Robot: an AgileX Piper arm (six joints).
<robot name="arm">
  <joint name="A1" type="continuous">
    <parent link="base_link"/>
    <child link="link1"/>
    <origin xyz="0 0 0.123" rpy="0 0 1.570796"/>
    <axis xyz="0 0 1"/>
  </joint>
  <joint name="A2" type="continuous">
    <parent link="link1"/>
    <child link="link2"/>
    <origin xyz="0 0 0" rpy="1.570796 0 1.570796"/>
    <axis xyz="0 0 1"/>
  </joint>
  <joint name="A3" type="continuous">
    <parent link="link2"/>
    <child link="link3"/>
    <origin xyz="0.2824 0.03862 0" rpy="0 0 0"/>
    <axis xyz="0 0 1"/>
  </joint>
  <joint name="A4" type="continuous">
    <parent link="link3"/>
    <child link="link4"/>
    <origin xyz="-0.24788 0.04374 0" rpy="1.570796 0 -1.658"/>
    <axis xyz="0 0 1"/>
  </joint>
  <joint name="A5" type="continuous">
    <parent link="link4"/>
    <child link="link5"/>
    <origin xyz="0 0 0" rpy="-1.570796 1.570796 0"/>
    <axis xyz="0 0 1"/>
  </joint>
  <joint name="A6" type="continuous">
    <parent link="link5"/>
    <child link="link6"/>
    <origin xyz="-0.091 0 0" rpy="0 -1.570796 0"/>
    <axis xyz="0 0 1"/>
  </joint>
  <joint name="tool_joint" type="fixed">
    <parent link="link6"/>
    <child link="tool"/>
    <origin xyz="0 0 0" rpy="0 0 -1.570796"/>
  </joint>
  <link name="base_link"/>
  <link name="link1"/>
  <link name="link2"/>
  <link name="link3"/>
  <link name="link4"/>
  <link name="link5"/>
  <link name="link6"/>
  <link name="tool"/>
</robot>
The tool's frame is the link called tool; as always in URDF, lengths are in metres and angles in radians. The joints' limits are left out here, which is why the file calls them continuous.
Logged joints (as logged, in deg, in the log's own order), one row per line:
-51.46 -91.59 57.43 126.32 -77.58 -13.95
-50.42 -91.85 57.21 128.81 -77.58 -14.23
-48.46 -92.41 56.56 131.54 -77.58 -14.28
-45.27 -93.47 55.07 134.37 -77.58 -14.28
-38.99 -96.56 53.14 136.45 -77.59 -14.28
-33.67 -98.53 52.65 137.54 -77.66 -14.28
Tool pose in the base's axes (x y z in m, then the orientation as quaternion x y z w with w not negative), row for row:
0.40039 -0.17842 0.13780 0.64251 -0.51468 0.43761 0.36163
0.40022 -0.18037 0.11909 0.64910 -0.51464 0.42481 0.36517
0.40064 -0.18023 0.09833 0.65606 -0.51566 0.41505 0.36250
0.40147 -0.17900 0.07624 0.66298 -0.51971 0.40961 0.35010
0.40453 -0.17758 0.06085 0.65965 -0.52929 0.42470 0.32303
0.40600 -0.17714 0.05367 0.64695 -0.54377 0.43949 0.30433
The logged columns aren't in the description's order. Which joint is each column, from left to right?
Columns, left to right: A6, A4, A5, A2, A3, A1.
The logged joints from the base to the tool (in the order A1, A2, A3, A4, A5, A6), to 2 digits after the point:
-13.95 126.32 -77.58 -91.59 57.43 -51.46
-14.23 128.81 -77.58 -91.85 57.21 -50.42
-14.28 131.54 -77.58 -92.41 56.56 -48.46
-14.28 134.37 -77.58 -93.47 55.07 -45.27
-14.28 136.45 -77.59 -96.56 53.14 -38.99
-14.28 137.54 -77.66 -98.53 52.65 -33.67

